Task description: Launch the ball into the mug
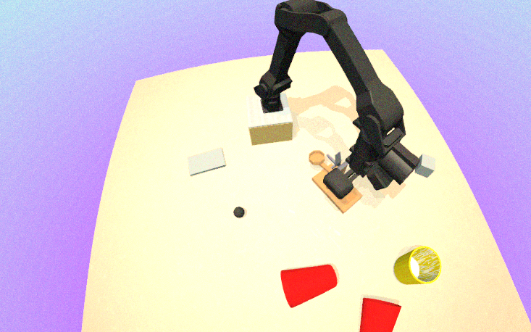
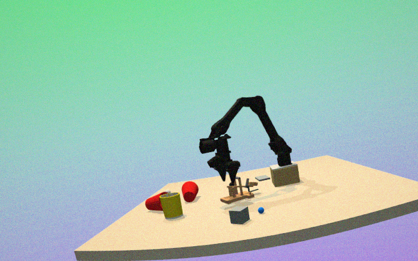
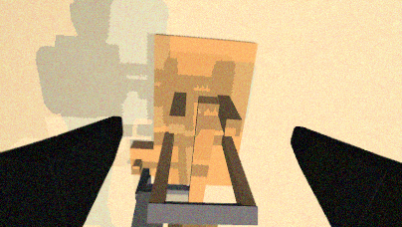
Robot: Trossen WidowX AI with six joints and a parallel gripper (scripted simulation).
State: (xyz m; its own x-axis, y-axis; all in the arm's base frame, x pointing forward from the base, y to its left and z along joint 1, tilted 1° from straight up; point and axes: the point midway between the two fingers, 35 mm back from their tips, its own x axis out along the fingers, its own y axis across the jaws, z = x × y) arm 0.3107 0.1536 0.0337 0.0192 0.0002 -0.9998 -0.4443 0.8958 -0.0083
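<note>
The black ball lies 31 cm to the right of my gripper tip, 8 cm below it and 1 cm behind it. Also, from my gripper tip: blue ball (26 cm to the left, 11 cm behind, 8 cm below); then yellow mug (26 cm ahead, 12 cm to the left, 6 cm below); then wooden catapult (7 cm behind, 4 cm below, 2 cm to the right).
</note>
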